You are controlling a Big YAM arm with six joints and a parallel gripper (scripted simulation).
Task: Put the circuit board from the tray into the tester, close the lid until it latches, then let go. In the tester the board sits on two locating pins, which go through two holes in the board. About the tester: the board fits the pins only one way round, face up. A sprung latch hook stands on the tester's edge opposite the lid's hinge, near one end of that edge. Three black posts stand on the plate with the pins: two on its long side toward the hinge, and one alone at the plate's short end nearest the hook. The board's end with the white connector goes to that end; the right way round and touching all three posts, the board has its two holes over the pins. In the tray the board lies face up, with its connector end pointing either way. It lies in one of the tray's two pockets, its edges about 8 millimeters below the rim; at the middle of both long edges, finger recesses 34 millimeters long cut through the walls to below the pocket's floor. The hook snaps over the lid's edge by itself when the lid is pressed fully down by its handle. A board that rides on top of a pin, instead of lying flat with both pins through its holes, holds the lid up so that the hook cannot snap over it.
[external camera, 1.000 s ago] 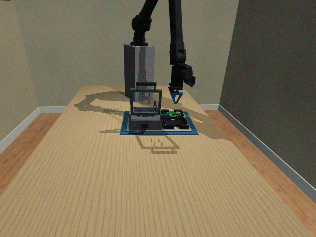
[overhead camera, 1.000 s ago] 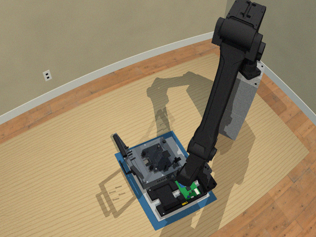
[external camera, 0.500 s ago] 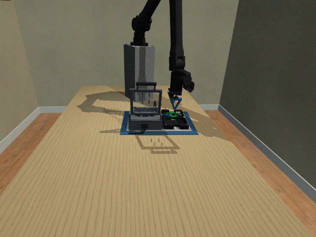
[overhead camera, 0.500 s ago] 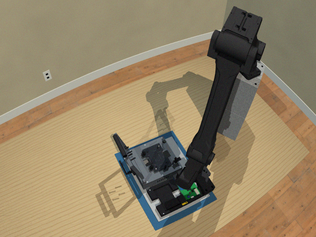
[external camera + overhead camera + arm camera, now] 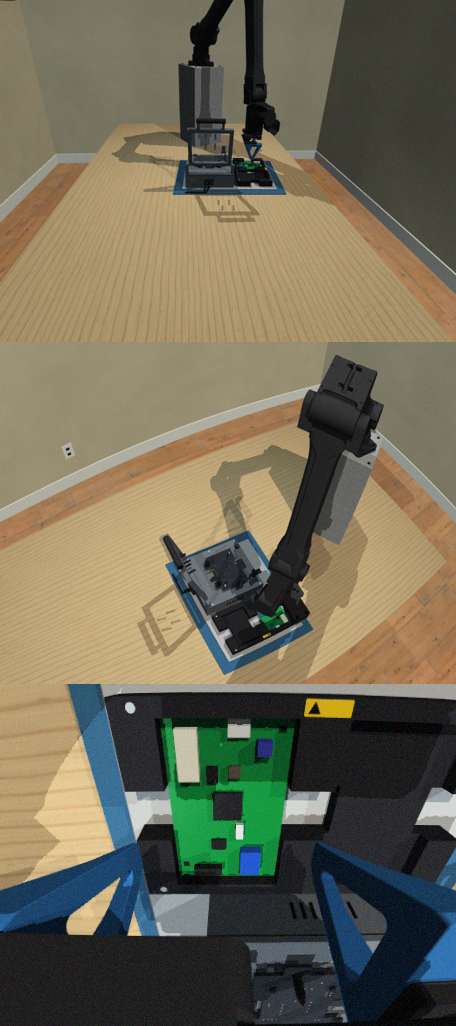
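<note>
The green circuit board lies 50 mm below my hand. The rest, counted from my hand: grey tester (90 mm ahead, 140 mm to the right, 40 mm above); then black latch hook (10 mm behind, 110 mm to the right, 10 mm above); then lid (180 mm ahead, 180 mm to the right, 110 mm above).
</note>
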